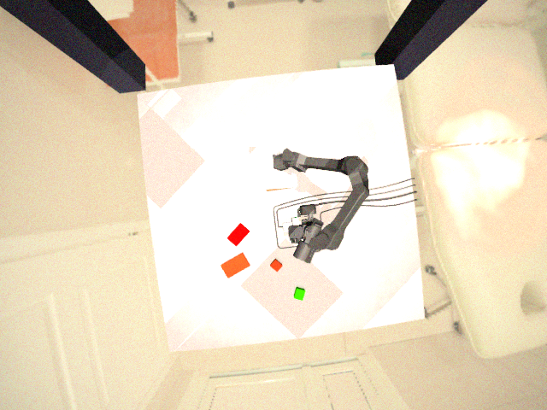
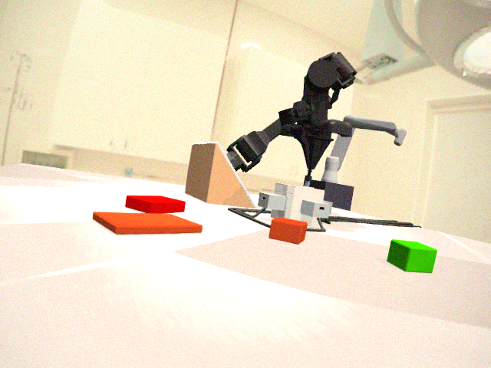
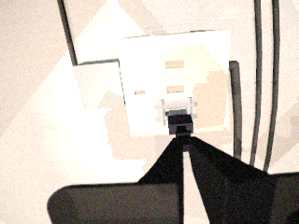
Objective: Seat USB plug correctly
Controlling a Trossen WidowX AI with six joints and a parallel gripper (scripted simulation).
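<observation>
The dark USB plug is 2 cm below my gripper tip. From my gripper tip the other things lie so: red block (3 cm ahead, 31 cm to the right, 11 cm below); small orange block (18 cm ahead, 15 cm to the right, 10 cm below); USB socket (5 cm below).
</observation>
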